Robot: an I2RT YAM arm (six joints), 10 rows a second.
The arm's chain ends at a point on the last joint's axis. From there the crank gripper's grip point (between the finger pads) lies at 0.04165 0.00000 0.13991 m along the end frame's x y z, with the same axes.
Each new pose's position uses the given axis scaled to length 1; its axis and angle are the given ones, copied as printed.
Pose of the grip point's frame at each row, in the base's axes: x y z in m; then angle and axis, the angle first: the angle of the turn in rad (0 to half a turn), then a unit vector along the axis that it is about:
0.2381, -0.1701, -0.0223, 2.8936, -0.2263, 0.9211, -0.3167
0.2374, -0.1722, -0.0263, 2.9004, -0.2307, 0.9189, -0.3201
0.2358, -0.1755, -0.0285, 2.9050, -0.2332, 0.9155, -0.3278
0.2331, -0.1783, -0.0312, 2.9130, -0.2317, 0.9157, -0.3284
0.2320, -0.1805, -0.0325, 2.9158, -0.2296, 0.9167, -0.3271
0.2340, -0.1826, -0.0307, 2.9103, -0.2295, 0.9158, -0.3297
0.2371, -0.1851, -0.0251, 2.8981, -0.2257, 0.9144, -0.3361
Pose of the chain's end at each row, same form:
0.2229, -0.0772, 0.0892, 2.8936, -0.2263, 0.9211, -0.3167
0.2224, -0.0782, 0.0844, 2.9004, -0.2307, 0.9189, -0.3201
0.2207, -0.0796, 0.0805, 2.9050, -0.2332, 0.9155, -0.3278
0.2192, -0.0821, 0.0777, 2.9130, -0.2317, 0.9157, -0.3284
0.2188, -0.0845, 0.0767, 2.9158, -0.2296, 0.9167, -0.3271
0.2200, -0.0862, 0.0780, 2.9103, -0.2295, 0.9158, -0.3297
0.2216, -0.0877, 0.0825, 2.8981, -0.2257, 0.9144, -0.3361

